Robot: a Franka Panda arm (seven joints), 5 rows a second.
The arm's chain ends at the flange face. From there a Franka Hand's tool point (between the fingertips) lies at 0.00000 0.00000 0.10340 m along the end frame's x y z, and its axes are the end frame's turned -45 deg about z.
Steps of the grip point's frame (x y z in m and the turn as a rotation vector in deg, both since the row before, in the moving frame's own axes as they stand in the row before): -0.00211 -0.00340 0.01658 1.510 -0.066 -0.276; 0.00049 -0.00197 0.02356 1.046 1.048 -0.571; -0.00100 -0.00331 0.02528 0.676 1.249 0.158; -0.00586 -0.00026 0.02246 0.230 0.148 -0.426; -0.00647 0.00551 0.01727 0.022 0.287 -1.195; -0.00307 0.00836 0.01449 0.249 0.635 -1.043; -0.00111 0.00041 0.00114 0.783 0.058 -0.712; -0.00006 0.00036 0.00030 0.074 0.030 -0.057; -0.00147 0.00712 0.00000 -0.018 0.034 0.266
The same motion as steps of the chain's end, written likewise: -0.00188 0.00093 0.01662 1.021 -1.114 -0.276; -0.00104 0.00093 0.02359 1.481 0.001 -0.571; -0.00378 0.00082 0.02531 1.361 0.405 0.158; -0.00422 0.00444 0.02246 0.267 -0.058 -0.426; -0.00101 0.00887 0.01727 0.218 0.187 -1.195; 0.00326 0.00921 0.01450 0.625 0.273 -1.043; 0.00044 0.00214 0.00115 0.595 -0.513 -0.712; 0.00027 0.00043 0.00030 0.074 -0.031 -0.057; 0.00393 0.00609 0.00000 0.011 0.037 0.266
